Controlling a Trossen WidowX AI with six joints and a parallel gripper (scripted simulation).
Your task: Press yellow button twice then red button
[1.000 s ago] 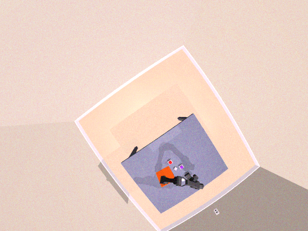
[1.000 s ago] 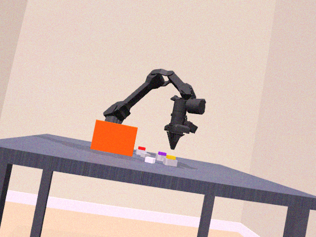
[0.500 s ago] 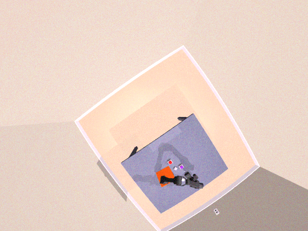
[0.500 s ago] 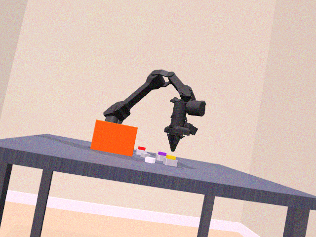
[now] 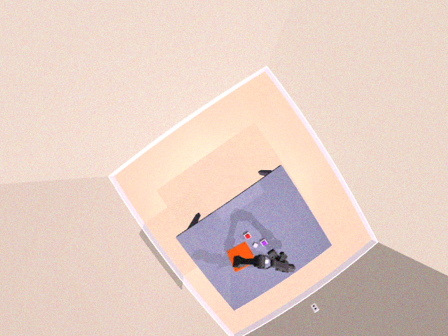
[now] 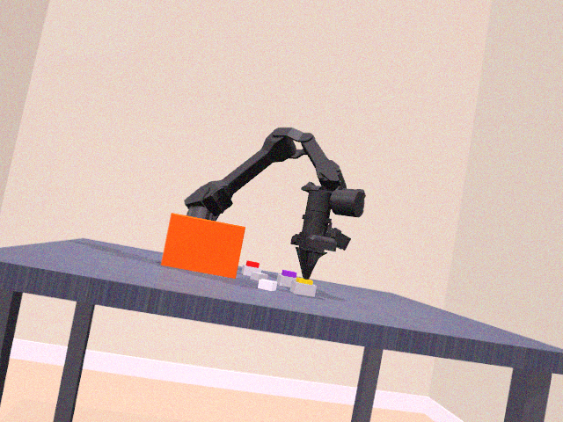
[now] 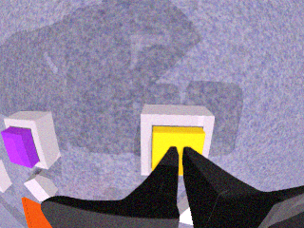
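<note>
Right now the yellow button is 1 cm below my gripper tip. Round my gripper tip: purple button (14 cm to the left).
</note>
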